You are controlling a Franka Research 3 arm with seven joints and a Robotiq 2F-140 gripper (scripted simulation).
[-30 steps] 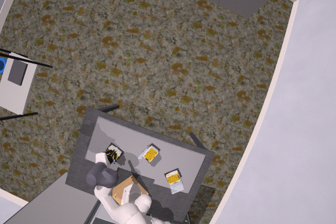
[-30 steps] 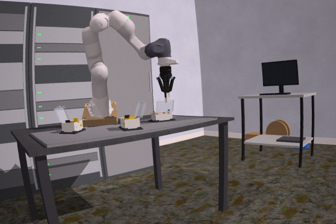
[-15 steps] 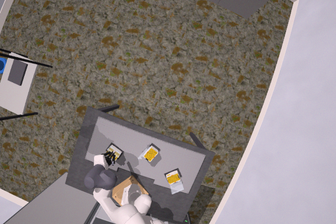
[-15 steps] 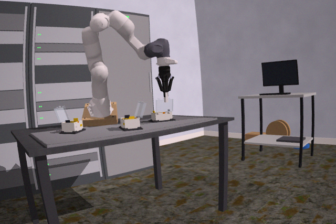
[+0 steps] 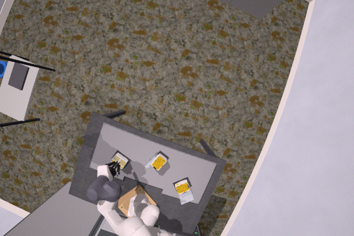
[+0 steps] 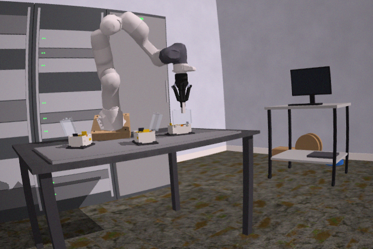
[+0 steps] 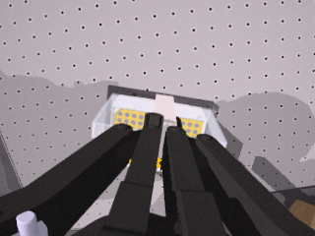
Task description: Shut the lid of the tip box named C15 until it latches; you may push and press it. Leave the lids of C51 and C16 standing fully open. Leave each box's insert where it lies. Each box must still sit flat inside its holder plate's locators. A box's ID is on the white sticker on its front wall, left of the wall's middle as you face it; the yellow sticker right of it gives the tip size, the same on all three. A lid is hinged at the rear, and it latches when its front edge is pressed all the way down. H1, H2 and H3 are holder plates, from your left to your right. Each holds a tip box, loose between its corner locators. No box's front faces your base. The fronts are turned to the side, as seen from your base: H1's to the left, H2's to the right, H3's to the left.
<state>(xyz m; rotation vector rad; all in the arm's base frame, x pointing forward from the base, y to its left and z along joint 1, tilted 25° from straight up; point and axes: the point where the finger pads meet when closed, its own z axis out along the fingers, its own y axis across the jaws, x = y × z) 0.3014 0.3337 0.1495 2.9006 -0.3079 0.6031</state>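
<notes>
The tip box lid lies 5 cm below my hand, 2 cm behind it and 1 cm to the left of it.
</notes>
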